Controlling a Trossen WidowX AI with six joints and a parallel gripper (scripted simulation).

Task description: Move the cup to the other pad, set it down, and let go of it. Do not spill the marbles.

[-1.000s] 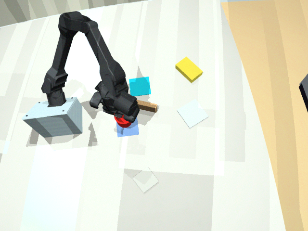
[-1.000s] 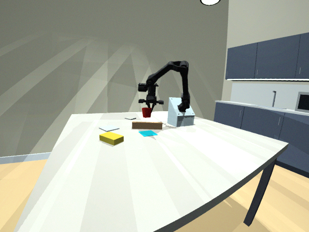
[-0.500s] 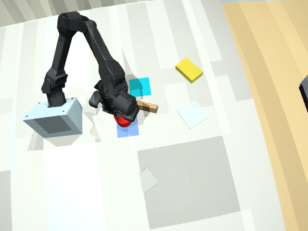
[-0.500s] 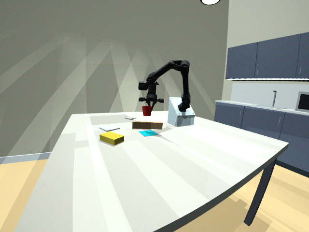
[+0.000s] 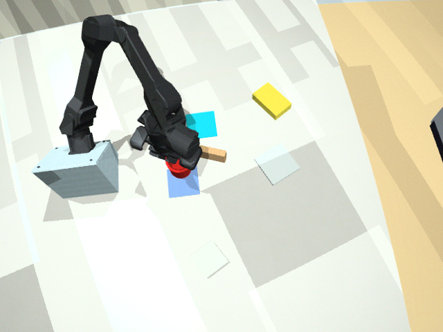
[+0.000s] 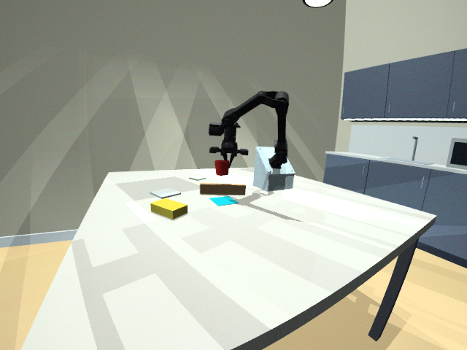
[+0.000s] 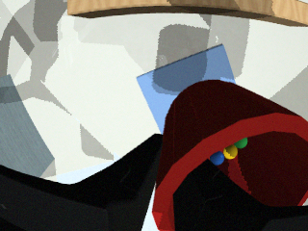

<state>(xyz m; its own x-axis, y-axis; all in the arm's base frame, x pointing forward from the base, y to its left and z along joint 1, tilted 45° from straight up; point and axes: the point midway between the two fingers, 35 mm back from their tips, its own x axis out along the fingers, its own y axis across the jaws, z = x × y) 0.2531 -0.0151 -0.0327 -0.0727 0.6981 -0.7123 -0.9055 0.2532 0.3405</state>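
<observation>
Now: the cyan pad 8 cm ahead of my gripper tip, 17 cm to the left of it and 12 cm below it. From my gripper tip the other things lie so: wooden bar: 5 cm ahead, 7 cm to the left, 10 cm below; blue pad: 2 cm ahead, 2 cm to the right, 12 cm below; red cup: 3 cm ahead, 2 cm to the right.
</observation>
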